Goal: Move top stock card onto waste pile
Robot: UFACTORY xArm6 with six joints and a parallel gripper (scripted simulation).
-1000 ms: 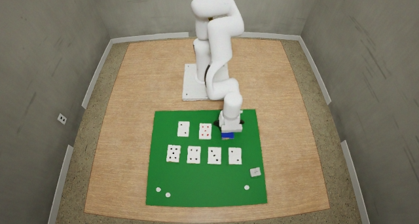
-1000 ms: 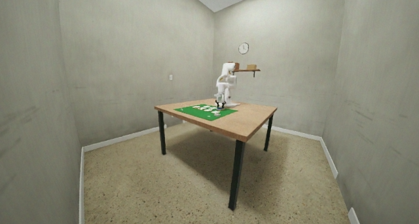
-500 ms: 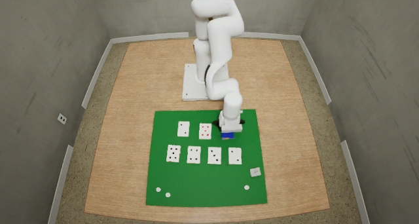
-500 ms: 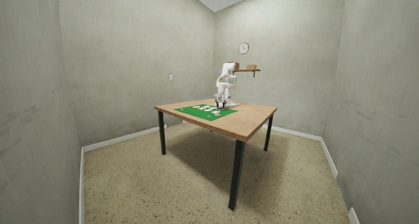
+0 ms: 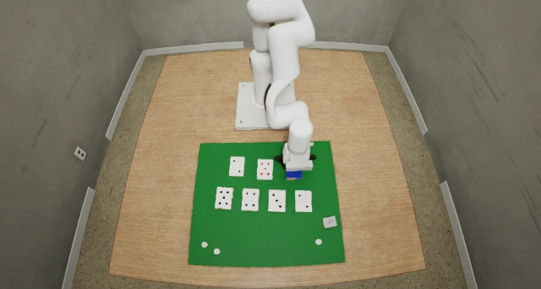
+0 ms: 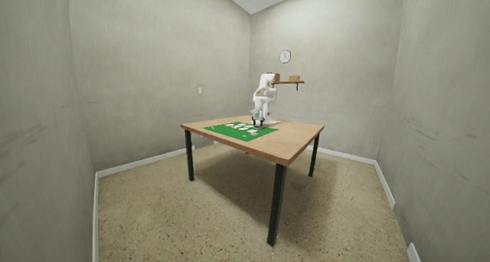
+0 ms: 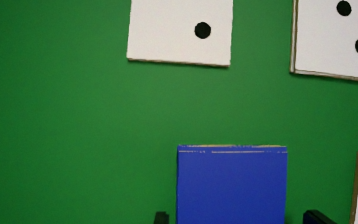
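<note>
Right now my hand is 130 mm short of the green mat, 120 mm to the left of it and 60 mm above it.
</note>
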